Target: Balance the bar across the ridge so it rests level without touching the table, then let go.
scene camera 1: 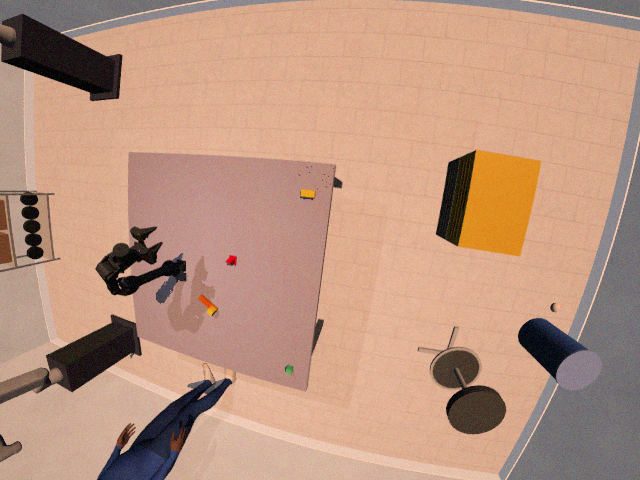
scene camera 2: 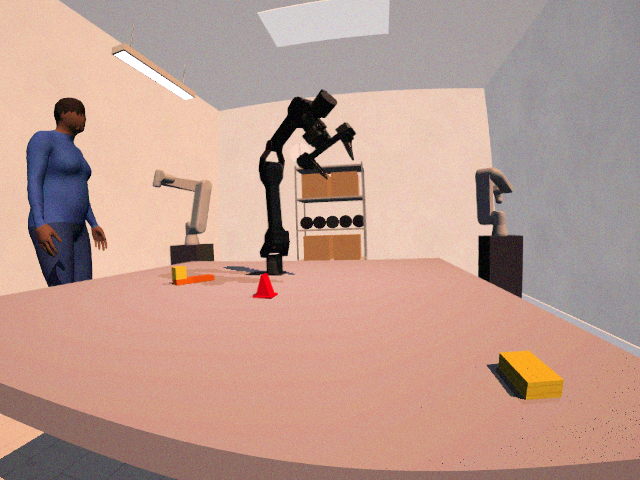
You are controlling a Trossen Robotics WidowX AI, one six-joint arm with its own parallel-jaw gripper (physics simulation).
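Places are measured from the arm's base along level axes (x ahead, y left, z up), in metres.
Where they show: gripper, fingertip midpoint: (scene camera 1: 159,234) (scene camera 2: 340,169); arm's base, origin of the base link: (scene camera 1: 181,265) (scene camera 2: 274,273).
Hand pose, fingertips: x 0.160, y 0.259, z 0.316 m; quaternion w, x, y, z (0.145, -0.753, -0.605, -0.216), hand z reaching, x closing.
Each offset is from my fingertips to the top centre of the thing. "pt": to the spot under its first point. Level surfaces: height alone.
The orange bar (scene camera 1: 206,301) (scene camera 2: 199,279) lies flat on the table @[0.316 m down] (scene camera 1: 258,217) (scene camera 2: 310,351), with a yellow cube @[pt 0.093 m ahead, 0.477 m right, 0.264 m down] (scene camera 1: 211,311) (scene camera 2: 178,273) at one end; whether the cube is fixed to it I cannot tell. The red ridge @[0.196 m ahead, 0.159 m right, 0.269 m down] (scene camera 1: 231,260) (scene camera 2: 265,287) stands upright on its wider base, apart from the bar, and narrows to its top. My gripper (scene camera 1: 158,236) (scene camera 2: 340,167) is open and empty, high above the table and well away from both bar and ridge. Its fingers point downward at a slant in scene camera 2.
A yellow block @[0.580 m ahead, 0.241 m left, 0.300 m down] (scene camera 1: 307,194) (scene camera 2: 530,375) lies near a far table corner from my arm. A small green cube @[0.580 m ahead, 0.759 m right, 0.283 m down] (scene camera 1: 288,369) sits near another corner. A person (scene camera 1: 149,434) (scene camera 2: 62,175) stands beside the table. My arm's shadow falls around the bar.
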